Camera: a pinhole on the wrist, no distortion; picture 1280 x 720 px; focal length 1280.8 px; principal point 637.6 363.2 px. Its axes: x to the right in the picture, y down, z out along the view. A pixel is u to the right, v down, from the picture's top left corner.
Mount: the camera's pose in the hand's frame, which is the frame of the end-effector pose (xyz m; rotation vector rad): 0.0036 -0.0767 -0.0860 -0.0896 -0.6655 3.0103
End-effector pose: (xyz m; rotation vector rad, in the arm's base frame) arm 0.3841 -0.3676 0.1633 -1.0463 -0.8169 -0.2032
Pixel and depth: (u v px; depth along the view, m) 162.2 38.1 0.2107
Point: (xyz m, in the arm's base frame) 0.3040 -0.3063 0.3265
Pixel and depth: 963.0 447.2 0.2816
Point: 0.1375 -0.3616 0.2837
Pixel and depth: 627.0 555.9 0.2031
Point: 0.2370 -0.3964 0.3075
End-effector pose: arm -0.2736 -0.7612 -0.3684 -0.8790 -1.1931 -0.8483
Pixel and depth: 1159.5 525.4 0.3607
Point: -0.6213 -0.6613 -0.4744
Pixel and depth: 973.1 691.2 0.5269
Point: -0.8039 -0.6217 -0.4469
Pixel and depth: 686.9 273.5 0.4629
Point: -0.6363 -0.5451 -0.3347
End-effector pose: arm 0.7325 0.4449 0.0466 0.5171 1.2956 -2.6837
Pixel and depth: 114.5 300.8 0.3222
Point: 0.5201 0.4097 0.2847
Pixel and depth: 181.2 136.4 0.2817
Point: 0.5636 0.3955 0.2437
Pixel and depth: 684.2 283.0 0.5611
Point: 0.6034 0.2786 0.5223
